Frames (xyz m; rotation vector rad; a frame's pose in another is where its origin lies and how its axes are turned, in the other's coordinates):
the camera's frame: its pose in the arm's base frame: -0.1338 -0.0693 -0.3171 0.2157 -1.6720 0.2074
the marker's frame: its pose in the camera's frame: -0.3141 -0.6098 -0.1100 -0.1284 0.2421 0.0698
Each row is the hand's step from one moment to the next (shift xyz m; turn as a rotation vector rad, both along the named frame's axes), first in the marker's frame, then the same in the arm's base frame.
Working: the marker's frame: its pose in the arm's base frame: 0.1658 -0.6228 -0.6113 0.0336 -1.4471 0.1706

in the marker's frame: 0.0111 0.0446 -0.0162 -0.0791 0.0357 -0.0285
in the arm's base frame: 0.0111 0.0471 0.0054 0.0142 0.0312 -0.0847
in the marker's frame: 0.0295 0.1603 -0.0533 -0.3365 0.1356 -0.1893
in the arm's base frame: 0.0339 0.1678 0.0096 0.1296 0.1254 -0.3673
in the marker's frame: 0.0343 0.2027 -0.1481 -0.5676 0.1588 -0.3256
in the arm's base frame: 0.1219 0.2221 -0.0009 0.2343 0.1433 -0.6148
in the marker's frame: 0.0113 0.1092 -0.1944 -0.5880 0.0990 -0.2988
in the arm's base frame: 0.1777 0.1334 -0.0219 0.2138 0.0790 -0.6268
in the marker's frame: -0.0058 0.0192 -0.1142 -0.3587 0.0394 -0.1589
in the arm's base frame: 0.1091 0.0328 -0.0216 0.1103 0.0245 -0.3778
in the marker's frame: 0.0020 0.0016 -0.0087 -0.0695 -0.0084 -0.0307
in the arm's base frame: 0.0086 0.0029 0.0008 0.0235 -0.0111 -0.0719
